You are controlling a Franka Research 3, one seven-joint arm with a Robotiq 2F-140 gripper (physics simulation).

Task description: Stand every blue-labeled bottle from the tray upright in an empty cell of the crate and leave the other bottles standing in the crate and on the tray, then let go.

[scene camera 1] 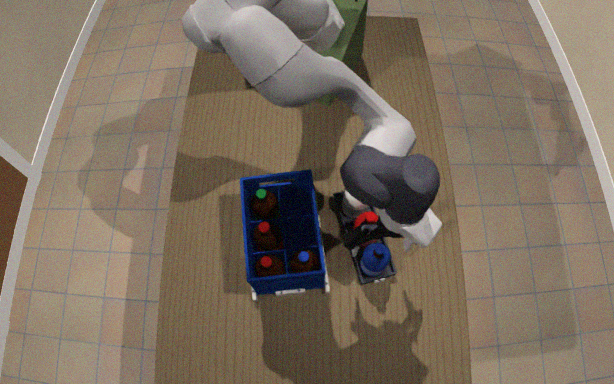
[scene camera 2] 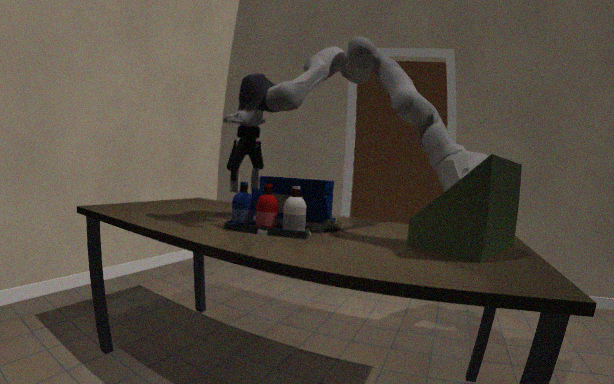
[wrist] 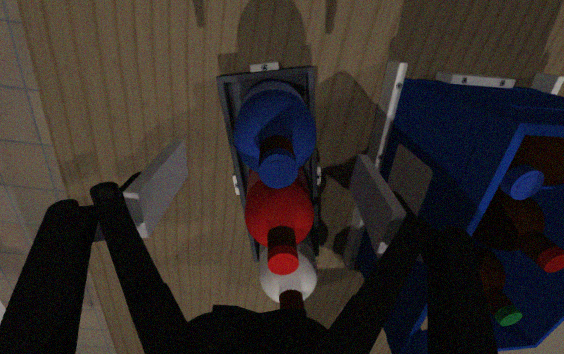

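Note:
A blue-labeled bottle (scene camera 1: 374, 261) (scene camera 2: 242, 202) (wrist: 274, 117) stands upright at the front end of the dark tray (scene camera 1: 378, 279) (scene camera 2: 287, 233) (wrist: 228, 112). Behind it on the tray stand a red bottle (scene camera 1: 366, 218) (scene camera 2: 267, 204) (wrist: 279, 212) and a white bottle (scene camera 2: 295, 206) (wrist: 289, 280). The blue crate (scene camera 1: 245, 227) (scene camera 2: 324, 192) (wrist: 450, 130) has bottles in its left column and a blue-capped bottle (scene camera 1: 303, 256) (wrist: 522, 182) in its front right cell; its middle and back right cells are empty. My gripper (scene camera 2: 244, 181) (wrist: 270, 164) is open and empty, above the blue-labeled bottle with its fingers spread around the cap's line.
In the crate's left column stand a green-capped bottle (scene camera 1: 261, 194) at the back and two red-capped bottles in front of it. The crate stands close beside the tray. The green wedge-shaped base (scene camera 2: 465, 220) bears the arm at the table's other end.

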